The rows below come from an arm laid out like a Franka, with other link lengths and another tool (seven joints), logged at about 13 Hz.
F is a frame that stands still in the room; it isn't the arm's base.
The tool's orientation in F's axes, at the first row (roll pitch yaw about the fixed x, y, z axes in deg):
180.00 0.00 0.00
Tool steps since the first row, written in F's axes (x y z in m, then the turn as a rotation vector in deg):
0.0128 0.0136 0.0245 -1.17 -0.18 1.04
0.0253 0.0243 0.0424 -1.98 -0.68 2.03
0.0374 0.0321 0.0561 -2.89 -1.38 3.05
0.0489 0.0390 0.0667 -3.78 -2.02 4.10
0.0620 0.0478 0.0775 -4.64 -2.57 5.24
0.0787 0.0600 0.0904 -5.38 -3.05 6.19
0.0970 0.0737 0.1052 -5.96 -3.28 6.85
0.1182 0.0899 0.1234 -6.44 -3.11 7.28
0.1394 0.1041 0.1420 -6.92 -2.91 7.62
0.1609 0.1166 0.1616 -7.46 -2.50 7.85
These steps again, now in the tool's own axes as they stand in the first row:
0.0128 -0.0136 -0.0245 -1.17 0.18 -1.04
0.0253 -0.0243 -0.0424 -1.98 0.68 -2.03
0.0374 -0.0321 -0.0561 -2.89 1.38 -3.05
0.0489 -0.0390 -0.0667 -3.78 2.02 -4.10
0.0620 -0.0478 -0.0775 -4.64 2.57 -5.24
0.0787 -0.0600 -0.0904 -5.38 3.05 -6.19
0.0970 -0.0737 -0.1052 -5.96 3.28 -6.85
0.1182 -0.0899 -0.1234 -6.44 3.11 -7.28
0.1394 -0.1041 -0.1420 -6.92 2.91 -7.62
0.1609 -0.1166 -0.1616 -7.46 2.50 -7.85

